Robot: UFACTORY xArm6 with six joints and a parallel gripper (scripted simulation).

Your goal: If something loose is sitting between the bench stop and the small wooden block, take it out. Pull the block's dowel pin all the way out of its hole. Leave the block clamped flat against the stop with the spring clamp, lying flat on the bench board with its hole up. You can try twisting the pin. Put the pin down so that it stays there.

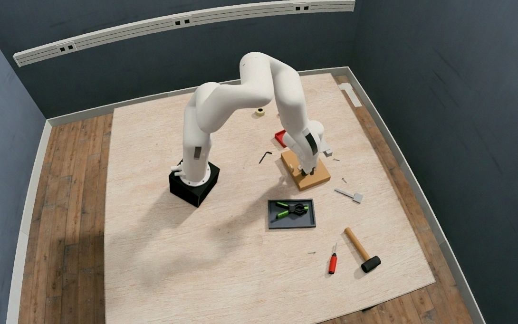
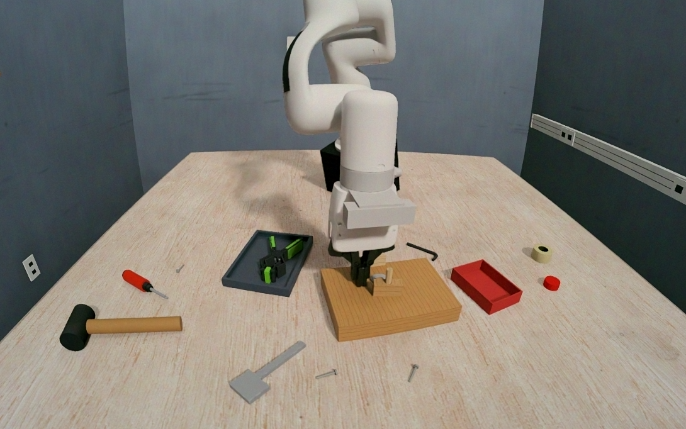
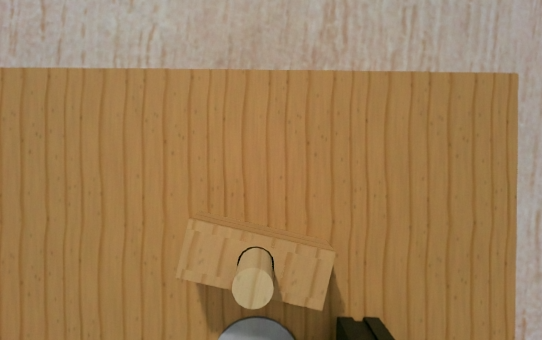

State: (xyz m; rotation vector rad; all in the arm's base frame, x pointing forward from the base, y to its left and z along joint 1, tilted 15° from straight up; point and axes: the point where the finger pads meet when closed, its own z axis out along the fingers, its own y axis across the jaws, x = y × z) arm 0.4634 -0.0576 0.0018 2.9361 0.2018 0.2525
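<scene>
My hand is 3 cm to the right of the washer and 2 cm above it. From my hand the other things lie so: grey tray 16 cm to the right, 11 cm behind, 4 cm below; then small wooden block 4 cm to the left, 3 cm ahead, 1 cm below; then dowel pin 4 cm to the left, 3 cm ahead, 1 cm above.
</scene>
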